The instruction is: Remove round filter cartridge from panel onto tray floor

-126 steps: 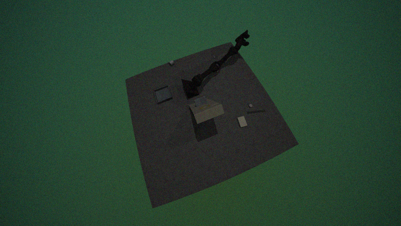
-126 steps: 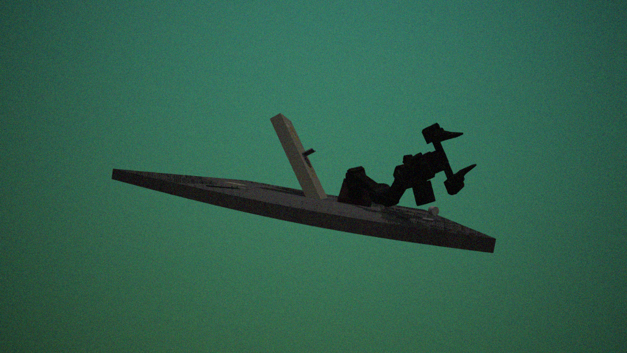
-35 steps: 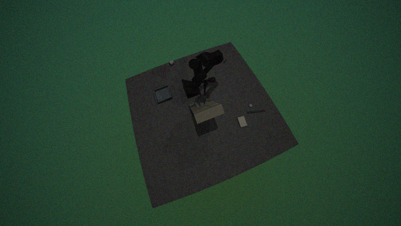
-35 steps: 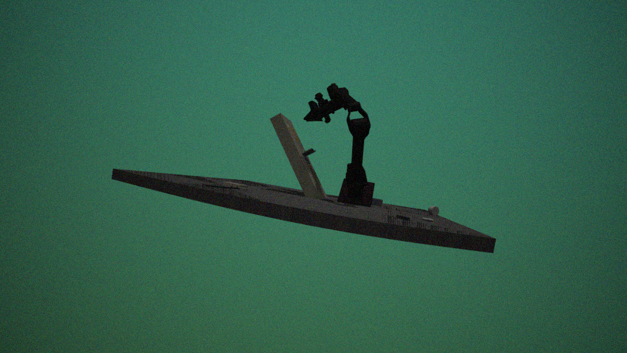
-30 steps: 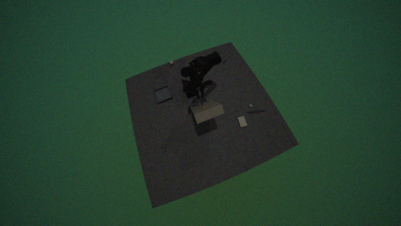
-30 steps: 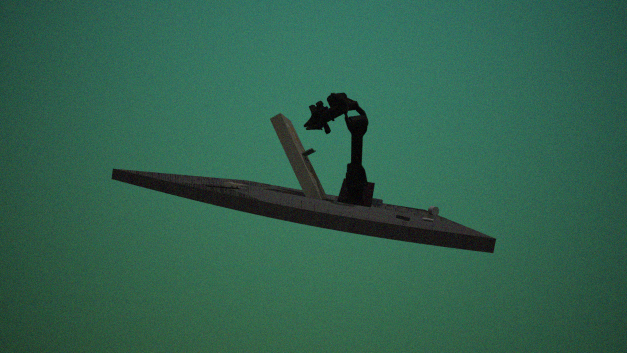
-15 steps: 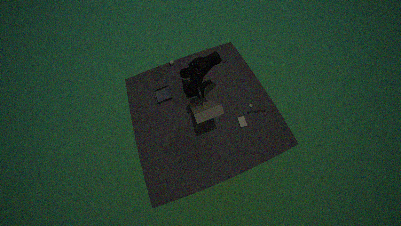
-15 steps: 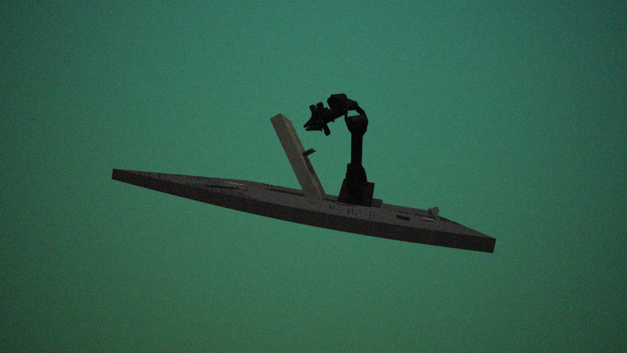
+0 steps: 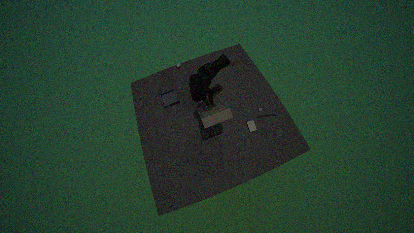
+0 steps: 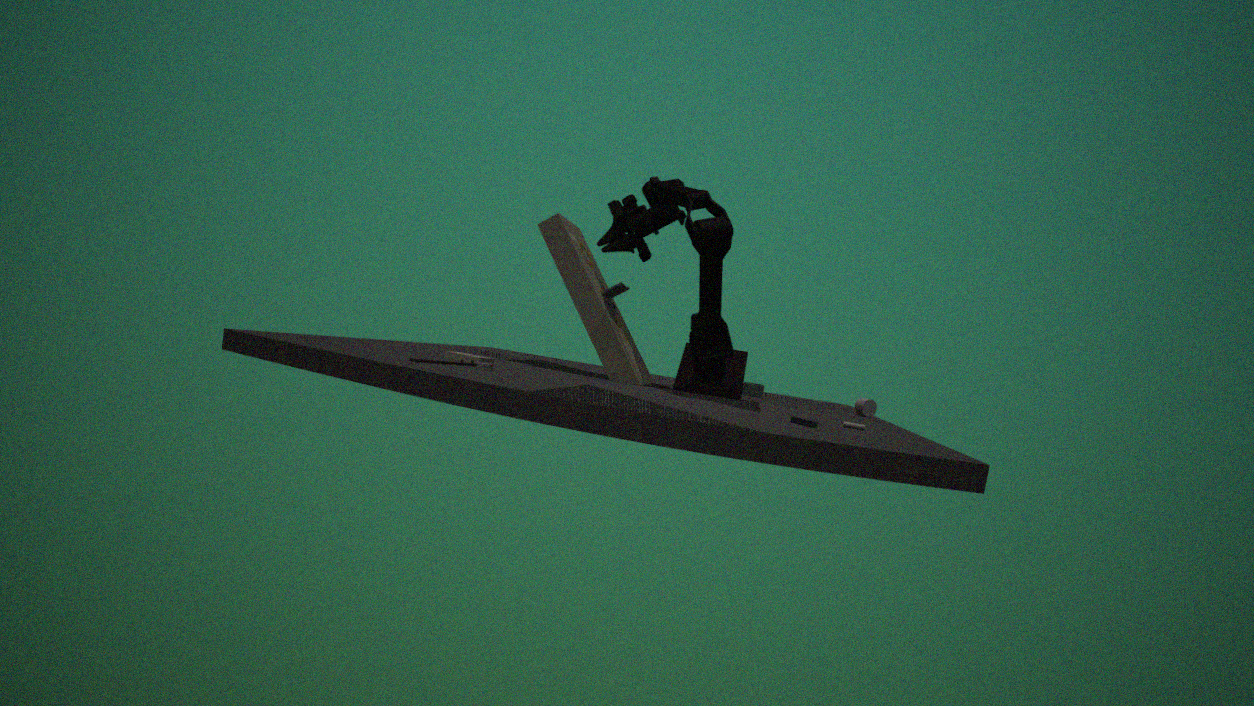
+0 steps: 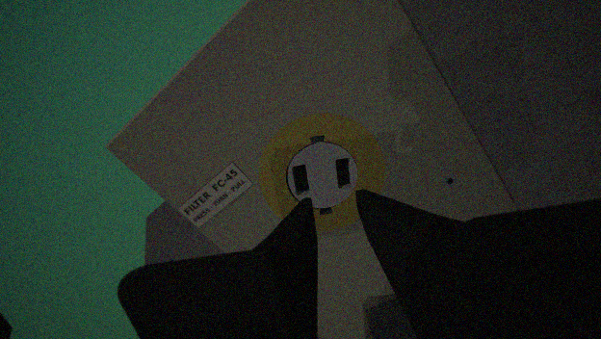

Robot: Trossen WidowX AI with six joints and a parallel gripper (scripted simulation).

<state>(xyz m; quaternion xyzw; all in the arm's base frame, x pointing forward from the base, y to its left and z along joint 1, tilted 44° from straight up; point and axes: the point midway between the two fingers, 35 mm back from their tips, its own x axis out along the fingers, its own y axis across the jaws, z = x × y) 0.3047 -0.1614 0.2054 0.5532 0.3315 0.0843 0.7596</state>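
The round white filter cartridge is 4 cm ahead of my gripper tip, 3 cm below it and 1 cm to the left of it. The rest, counted from my gripper tip: blue-grey tray 35 cm behind, 32 cm to the right, 30 cm below.
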